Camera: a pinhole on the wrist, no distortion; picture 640 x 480 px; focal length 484.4 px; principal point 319.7 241.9 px. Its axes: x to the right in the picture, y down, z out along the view. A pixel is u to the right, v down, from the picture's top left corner.
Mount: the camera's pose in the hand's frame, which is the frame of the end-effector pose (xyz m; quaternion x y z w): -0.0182 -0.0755 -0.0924 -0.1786 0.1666 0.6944 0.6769
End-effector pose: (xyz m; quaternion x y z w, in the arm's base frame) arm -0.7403 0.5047 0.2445 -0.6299 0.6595 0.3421 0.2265
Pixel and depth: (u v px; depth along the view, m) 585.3 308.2 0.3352
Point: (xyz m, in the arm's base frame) -0.9879 0.6338 0.2633
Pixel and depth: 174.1 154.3 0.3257
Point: -0.7700 0.6588 0.0576
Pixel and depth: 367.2 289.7 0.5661
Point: -1.0176 0.8368 0.0968
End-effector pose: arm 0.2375 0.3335 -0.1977 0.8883 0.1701 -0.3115 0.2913
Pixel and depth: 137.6 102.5 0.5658
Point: 0.1129 0.0256 -0.6060
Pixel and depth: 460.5 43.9 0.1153
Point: 0.2643 0.3328 -0.2064
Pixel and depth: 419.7 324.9 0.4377
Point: 0.1469 0.0038 -0.2020
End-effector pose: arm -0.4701 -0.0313 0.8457 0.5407 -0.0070 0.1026 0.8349
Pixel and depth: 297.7 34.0 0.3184
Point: -0.3533 -0.1644 1.0006
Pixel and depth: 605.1 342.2 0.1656
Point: -0.5420 -0.0124 0.9206
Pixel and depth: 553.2 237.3 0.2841
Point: -0.5171 -0.0486 1.0432
